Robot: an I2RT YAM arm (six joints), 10 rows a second.
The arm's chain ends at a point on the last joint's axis. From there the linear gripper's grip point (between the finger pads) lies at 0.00 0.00 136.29 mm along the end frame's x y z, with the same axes.
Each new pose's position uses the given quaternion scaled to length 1; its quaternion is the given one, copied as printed.
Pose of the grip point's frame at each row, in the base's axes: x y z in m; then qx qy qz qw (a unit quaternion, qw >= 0):
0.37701, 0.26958, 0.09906, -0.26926, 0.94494, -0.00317, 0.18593
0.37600, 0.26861, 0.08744, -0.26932, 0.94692, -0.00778, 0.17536
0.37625, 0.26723, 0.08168, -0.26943, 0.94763, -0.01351, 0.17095
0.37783, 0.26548, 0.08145, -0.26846, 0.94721, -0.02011, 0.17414
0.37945, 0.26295, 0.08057, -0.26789, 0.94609, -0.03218, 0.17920
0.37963, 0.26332, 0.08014, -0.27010, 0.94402, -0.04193, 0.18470
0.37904, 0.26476, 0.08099, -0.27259, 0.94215, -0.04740, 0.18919
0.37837, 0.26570, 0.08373, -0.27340, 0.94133, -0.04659, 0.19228
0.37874, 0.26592, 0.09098, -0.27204, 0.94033, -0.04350, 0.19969
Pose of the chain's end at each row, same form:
0.32889, 0.25675, 0.22592, -0.26926, 0.94494, -0.00317, 0.18593
0.33017, 0.25774, 0.21533, -0.26932, 0.94692, -0.00778, 0.17536
0.33110, 0.25816, 0.20995, -0.26943, 0.94763, -0.01351, 0.17095
0.33140, 0.25793, 0.20936, -0.26846, 0.94721, -0.02011, 0.17414
0.33089, 0.25816, 0.20782, -0.26789, 0.94609, -0.03218, 0.17920
0.32902, 0.26051, 0.20665, -0.27010, 0.94402, -0.04193, 0.18470
0.32693, 0.26288, 0.20691, -0.27259, 0.94215, -0.04740, 0.18919
0.32556, 0.26333, 0.20935, -0.27340, 0.94133, -0.04659, 0.19228
0.32433, 0.26226, 0.21588, -0.27204, 0.94033, -0.04350, 0.19969

